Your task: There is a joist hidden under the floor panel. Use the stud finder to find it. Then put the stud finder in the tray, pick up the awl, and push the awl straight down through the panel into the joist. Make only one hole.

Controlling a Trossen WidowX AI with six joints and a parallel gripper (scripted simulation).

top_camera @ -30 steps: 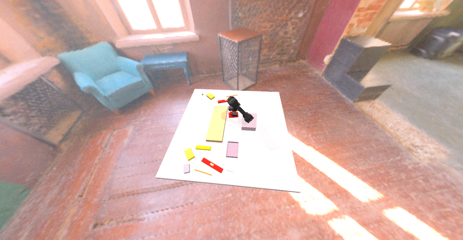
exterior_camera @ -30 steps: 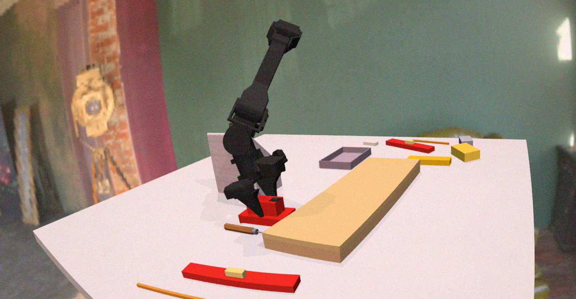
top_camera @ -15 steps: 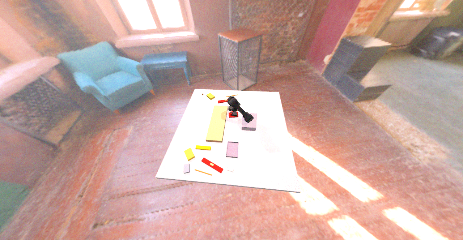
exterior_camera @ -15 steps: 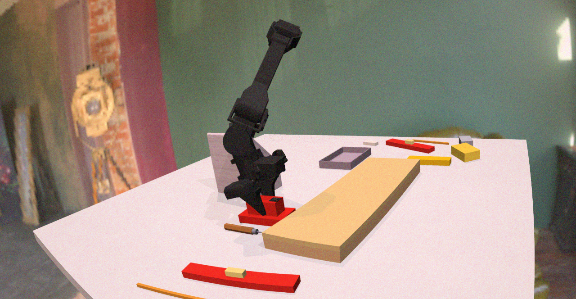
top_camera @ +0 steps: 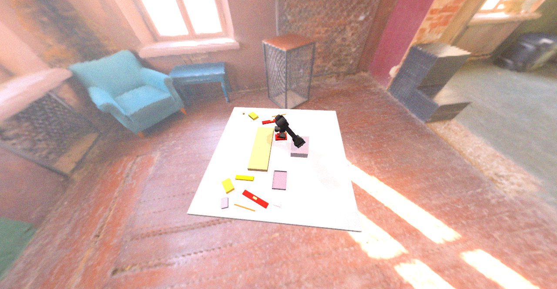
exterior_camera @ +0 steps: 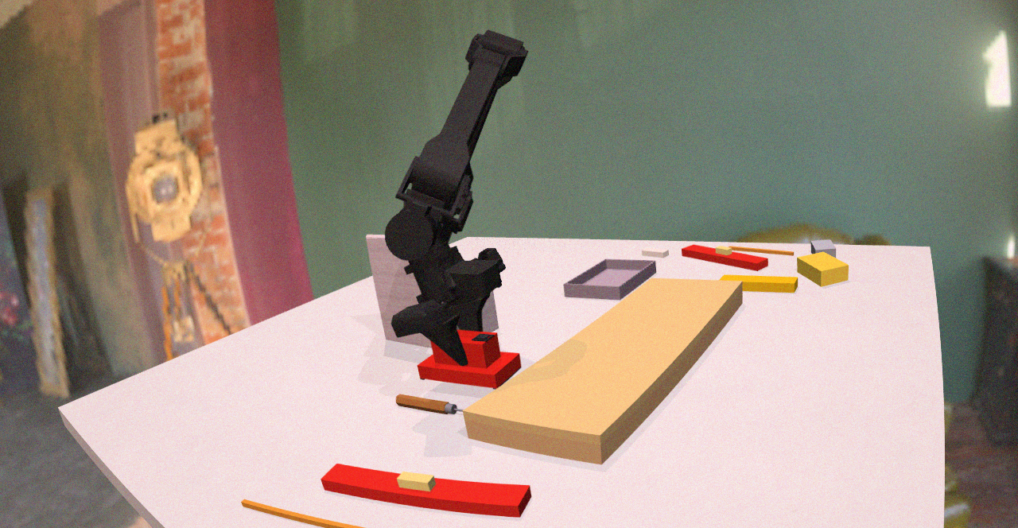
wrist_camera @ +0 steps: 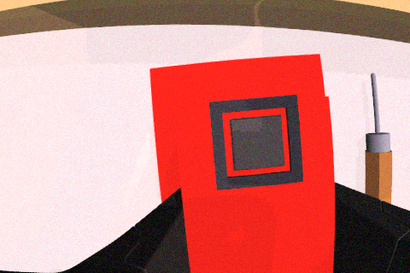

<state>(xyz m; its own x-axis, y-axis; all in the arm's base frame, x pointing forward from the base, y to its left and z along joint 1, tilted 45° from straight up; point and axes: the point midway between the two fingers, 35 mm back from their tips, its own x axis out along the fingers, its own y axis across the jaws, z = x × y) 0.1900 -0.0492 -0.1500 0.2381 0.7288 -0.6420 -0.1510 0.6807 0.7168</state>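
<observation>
My gripper tip is 10 mm short of the awl, 80 mm to the left of it and 40 mm above it. From my gripper tip the other things lie so: red stud finder: 10 mm ahead, 20 mm above; grey tray: 40 mm behind, 470 mm to the left, 30 mm below; square light: 20 mm ahead, 30 mm above.
</observation>
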